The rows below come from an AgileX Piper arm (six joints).
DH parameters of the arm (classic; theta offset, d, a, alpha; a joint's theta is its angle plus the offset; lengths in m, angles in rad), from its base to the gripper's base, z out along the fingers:
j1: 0 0.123 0 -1.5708
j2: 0.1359 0 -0.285 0
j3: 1.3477 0 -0.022 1.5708
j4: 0 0.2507 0 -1.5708
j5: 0 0 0 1.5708
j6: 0 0.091 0 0
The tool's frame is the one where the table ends.
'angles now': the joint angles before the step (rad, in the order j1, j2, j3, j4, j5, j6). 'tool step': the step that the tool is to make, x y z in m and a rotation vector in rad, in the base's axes. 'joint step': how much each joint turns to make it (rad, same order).
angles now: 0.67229 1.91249 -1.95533 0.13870 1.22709 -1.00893
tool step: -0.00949 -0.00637 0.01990 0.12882 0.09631 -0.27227
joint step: -0.00001 -0.04793 0.00002 0.01098 -0.00001 0.31520
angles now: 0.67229 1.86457 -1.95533 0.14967 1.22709 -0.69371
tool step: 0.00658 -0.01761 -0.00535 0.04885 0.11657 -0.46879
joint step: -0.01568 -0.02138 0.04532 -0.13580 0.00000 0.49618
